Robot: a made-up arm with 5 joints.
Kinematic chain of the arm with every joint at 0, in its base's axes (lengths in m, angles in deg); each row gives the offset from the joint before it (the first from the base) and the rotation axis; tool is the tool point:
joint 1: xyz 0 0 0.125 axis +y
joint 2: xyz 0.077 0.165 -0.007 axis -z
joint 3: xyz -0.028 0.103 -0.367 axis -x
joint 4: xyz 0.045 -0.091 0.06 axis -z
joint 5: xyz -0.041 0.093 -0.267 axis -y
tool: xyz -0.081 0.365 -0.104
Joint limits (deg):
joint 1: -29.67..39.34
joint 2: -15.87..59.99
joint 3: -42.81..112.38
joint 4: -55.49..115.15
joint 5: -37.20..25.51
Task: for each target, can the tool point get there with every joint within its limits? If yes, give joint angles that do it. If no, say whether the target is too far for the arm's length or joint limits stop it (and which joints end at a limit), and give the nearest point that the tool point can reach.
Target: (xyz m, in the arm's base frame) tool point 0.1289 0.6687 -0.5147
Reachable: yes | joints -8.27 8.44 -4.72 -0.88 -1.64
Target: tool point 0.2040 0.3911 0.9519
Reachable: no: joint limits stop it (at a limit: joint 1, joint 2, joint 3, joint 4, joint 5) | nearest point 0.5012 0.1732 0.3644 | short by 0.693 m
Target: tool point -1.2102 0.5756 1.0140
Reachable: no: too far | nearest point -0.6054 0.4188 0.0438 | short by 1.154 m
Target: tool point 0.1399 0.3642 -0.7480
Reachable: yes | joints 16.50 25.05 21.30 35.32 6.37
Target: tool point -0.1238 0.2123 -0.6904
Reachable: yes | joints -3.34 -10.07 48.32 -15.32 -8.73
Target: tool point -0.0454 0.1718 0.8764
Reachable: no: joint limits stop it (at a limit: joint 1, joint 2, joint 3, joint 4, joint 5) | nearest point 0.5012 0.1732 0.3644 | short by 0.749 m
